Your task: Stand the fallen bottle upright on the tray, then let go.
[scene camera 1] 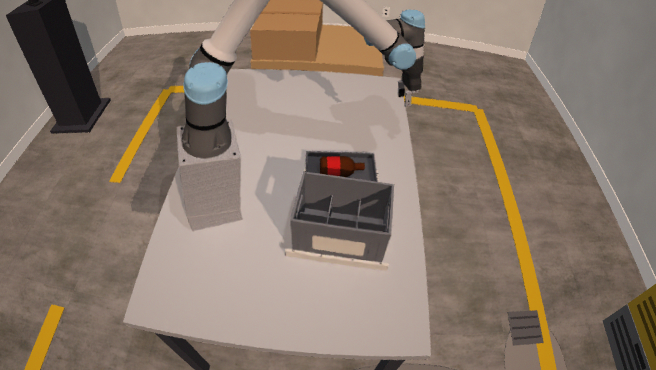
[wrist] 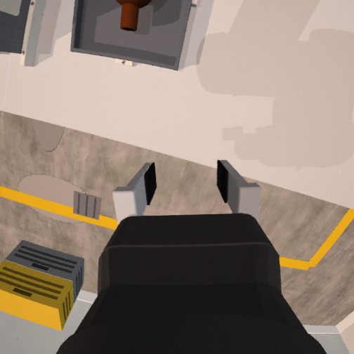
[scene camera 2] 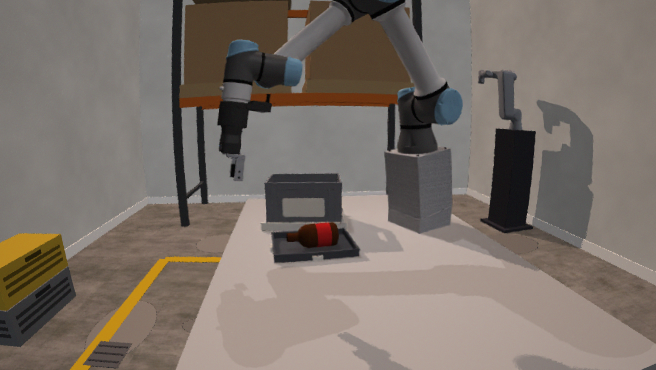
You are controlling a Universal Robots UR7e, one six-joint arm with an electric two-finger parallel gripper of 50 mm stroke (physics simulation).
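Where they show: gripper, between the fingertips: [scene camera 1: 404,100] [scene camera 2: 236,179]; arm's base, origin of its link: [scene camera 1: 206,140] [scene camera 2: 417,149].
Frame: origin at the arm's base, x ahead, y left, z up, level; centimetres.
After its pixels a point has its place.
Observation:
A brown bottle with a red label [scene camera 1: 334,166] @(x 38.6, y 12.2, z -21.9 cm) [scene camera 2: 323,235] @(x 38.4, y 18.2, z -23.5 cm) lies on its side in the shallow dark tray [scene camera 1: 371,175] [scene camera 2: 316,257]. Its neck points to the table's near-side edge, right in scene camera 1 and left in scene camera 2. In the wrist view the bottle's neck [wrist: 129,17] shows at the top edge over the tray [wrist: 125,58]; the rest of the bottle is cut off. My gripper [scene camera 1: 405,98] @(x 62.4, y 27.7, z -3.5 cm) [scene camera 2: 236,170] @(x 62.4, y 27.7, z -3.5 cm) [wrist: 185,173] is open and empty. It hangs in the air beyond the table's edge, apart from the bottle and higher than the tray.
A grey divided crate [scene camera 1: 341,240] @(x 39.9, y -21.0, z -17.4 cm) [scene camera 2: 303,200] @(x 42.0, y -2.7, z -17.8 cm) stands right beside the tray, with a pale strip [scene camera 1: 336,259] @(x 39.0, y -22.1, z -26.1 cm) along its base. The arm's grey pedestal [scene camera 1: 212,192] @(x 1.6, y -9.0, z -12.5 cm) [scene camera 2: 420,190] @(x 3.3, y 10.6, z -12.9 cm) stands at the other side of the table. Brown boxes [scene camera 1: 286,37] stand beyond the table's end.

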